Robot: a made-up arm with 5 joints.
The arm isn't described. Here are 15 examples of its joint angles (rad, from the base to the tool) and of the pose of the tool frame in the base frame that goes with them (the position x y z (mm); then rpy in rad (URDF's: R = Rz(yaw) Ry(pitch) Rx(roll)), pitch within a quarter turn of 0, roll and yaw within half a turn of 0).
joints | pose
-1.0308 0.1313 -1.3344 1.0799 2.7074 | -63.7 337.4 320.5 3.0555 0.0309 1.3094
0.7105 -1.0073 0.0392 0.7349 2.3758 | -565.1 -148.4 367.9 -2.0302 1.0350 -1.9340
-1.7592 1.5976 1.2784 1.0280 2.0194 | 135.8 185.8 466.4 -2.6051 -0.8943 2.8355
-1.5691 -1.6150 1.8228 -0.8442 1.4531 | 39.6 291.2 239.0 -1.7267 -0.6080 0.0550
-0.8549 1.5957 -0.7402 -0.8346 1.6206 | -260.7 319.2 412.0 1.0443 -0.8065 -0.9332
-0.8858 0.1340 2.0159 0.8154 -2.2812 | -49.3 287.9 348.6 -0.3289 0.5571 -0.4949
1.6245 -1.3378 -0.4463 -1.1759 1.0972 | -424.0 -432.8 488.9 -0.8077 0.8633 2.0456
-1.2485 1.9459 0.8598 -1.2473 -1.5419 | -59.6 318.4 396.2 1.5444 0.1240 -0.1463
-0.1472 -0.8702 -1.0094 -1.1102 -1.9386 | -413.9 182.8 291.2 -2.2491 -1.2333 -2.9195
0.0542 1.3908 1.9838 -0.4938 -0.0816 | -436.8 184.3 462.0 1.6077 0.7975 2.0242
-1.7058 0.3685 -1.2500 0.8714 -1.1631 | 192.2 233.8 412.4 1.1115 -0.2185 2.9283
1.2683 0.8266 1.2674 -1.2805 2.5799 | -547.1 -299.5 564.3 0.7516 -0.1028 -0.2153
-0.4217 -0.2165 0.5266 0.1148 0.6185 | -350.7 284.6 283.6 1.0888 -1.0636 -1.1977
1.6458 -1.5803 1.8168 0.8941 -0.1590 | -283.2 -495.5 417.2 1.4866 -0.8918 1.0534
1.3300 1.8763 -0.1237 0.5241 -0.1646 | -494.3 -360.4 589.4 2.7276 0.9063 0.1976
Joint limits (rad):
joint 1: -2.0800..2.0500
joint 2: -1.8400..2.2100
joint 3: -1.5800..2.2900
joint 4: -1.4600..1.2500
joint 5: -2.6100..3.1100
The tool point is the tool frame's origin. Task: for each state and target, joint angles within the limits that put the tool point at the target. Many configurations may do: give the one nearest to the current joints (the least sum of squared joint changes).
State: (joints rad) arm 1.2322 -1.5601 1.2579 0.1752 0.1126
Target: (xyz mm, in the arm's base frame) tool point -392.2 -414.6 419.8
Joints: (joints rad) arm 1.2937 -1.7397 2.0771 0.0082 -0.1405
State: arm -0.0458 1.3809 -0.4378 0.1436 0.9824
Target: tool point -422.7 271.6 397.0
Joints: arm -0.2950 1.7153 0.0604 0.4674 0.4572
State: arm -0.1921 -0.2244 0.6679 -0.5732 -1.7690
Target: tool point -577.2 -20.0 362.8
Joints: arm 0.5734 -0.0642 0.1637 -0.0906 -1.4238
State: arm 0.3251 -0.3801 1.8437 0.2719 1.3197
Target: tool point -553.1 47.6 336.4
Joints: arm 0.3446 -0.2585 1.5440 -0.1598 1.4085
